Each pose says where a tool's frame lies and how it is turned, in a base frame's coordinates. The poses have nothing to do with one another.
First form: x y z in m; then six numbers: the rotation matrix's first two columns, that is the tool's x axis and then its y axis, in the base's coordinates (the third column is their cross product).
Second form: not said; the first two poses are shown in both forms.
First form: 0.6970 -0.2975 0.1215 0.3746 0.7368 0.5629 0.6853 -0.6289 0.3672
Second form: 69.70 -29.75 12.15 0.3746 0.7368 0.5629 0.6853 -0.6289 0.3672
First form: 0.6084 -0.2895 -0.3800 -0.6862 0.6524 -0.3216 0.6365 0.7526 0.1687
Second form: 60.84 -28.95 -38.00 -0.6862 0.6524 -0.3216 0.6365 0.7526 0.1687
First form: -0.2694 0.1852 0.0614 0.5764 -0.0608 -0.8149 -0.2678 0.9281 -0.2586
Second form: -26.94 18.52 6.14 0.5764 -0.0608 -0.8149 -0.2678 0.9281 -0.2586
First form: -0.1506 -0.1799 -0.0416 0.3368 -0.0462 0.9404 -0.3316 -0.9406 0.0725
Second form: -15.06 -17.99 -4.16 0.3368 -0.0462 0.9404 -0.3316 -0.9406 0.0725
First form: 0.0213 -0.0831 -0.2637 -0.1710 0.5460 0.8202 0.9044 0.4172 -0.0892
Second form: 2.13 -8.31 -26.37 -0.1710 0.5460 0.8202 0.9044 0.4172 -0.0892
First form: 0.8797 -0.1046 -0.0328 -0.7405 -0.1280 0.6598 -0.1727 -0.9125 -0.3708
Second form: 87.97 -10.46 -3.28 -0.7405 -0.1280 0.6598 -0.1727 -0.9125 -0.3708
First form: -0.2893 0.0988 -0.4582 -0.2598 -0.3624 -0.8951 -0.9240 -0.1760 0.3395
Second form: -28.93 9.88 -45.82 -0.2598 -0.3624 -0.8951 -0.9240 -0.1760 0.3395
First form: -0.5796 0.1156 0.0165 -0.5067 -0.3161 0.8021 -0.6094 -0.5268 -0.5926
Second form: -57.96 11.56 1.65 -0.5067 -0.3161 0.8021 -0.6094 -0.5268 -0.5926
